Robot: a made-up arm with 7 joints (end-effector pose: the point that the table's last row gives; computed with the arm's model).
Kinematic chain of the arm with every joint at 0, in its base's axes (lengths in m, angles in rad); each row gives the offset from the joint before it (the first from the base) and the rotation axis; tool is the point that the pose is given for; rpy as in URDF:
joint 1: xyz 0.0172 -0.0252 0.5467 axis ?
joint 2: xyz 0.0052 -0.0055 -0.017 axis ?
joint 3: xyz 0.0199 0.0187 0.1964 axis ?
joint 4: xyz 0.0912 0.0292 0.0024 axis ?
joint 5: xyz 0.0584 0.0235 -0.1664 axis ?
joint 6: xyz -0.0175 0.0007 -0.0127 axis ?
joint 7: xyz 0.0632 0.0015 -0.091 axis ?
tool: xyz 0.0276 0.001 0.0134 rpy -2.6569 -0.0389 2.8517
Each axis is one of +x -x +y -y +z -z.
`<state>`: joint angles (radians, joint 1 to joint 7).
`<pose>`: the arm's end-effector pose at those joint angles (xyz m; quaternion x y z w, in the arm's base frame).
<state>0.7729 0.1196 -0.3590 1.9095 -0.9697 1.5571 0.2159</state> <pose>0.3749 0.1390 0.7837 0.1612 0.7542 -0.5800 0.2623</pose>
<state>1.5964 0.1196 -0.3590 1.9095 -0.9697 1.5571 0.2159</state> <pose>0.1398 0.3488 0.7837 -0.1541 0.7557 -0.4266 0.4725</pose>
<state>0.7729 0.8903 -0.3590 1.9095 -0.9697 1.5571 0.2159</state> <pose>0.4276 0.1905 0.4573 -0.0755 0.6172 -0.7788 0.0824</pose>
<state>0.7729 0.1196 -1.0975 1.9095 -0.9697 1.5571 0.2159</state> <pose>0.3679 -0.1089 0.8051 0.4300 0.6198 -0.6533 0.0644</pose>
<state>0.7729 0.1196 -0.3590 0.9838 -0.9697 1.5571 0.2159</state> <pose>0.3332 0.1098 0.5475 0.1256 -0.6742 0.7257 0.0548</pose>
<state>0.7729 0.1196 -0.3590 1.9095 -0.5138 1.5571 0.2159</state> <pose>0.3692 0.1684 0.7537 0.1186 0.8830 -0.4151 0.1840</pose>
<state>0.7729 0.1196 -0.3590 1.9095 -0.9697 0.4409 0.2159</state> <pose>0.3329 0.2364 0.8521 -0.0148 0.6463 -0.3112 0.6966</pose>
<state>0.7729 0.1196 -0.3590 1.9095 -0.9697 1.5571 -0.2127</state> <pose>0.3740 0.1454 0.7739 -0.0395 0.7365 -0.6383 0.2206</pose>
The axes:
joint 1: +z
joint 2: +y
joint 3: +z
joint 4: -y
joint 5: -z
joint 6: +y
joint 7: -z

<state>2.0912 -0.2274 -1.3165 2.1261 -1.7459 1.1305 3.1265</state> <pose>0.2378 0.0824 0.9223 0.7168 0.2202 0.5997 0.2795</pose>
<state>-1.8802 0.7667 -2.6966 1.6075 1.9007 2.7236 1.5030</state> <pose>-0.2382 -0.0643 0.8039 0.6370 -0.6033 0.4274 0.2182</pose>
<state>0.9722 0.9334 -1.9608 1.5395 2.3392 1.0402 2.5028</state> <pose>0.4333 -0.0366 0.7074 -0.5246 0.0991 -0.6769 0.5068</pose>
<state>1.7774 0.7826 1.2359 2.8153 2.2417 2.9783 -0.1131</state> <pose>-0.0756 0.1323 0.8618 0.5358 0.6730 -0.3803 0.3397</pose>
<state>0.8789 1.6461 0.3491 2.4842 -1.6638 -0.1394 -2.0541</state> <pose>0.1389 0.3968 0.3033 -0.6638 -0.5058 -0.2193 0.5054</pose>
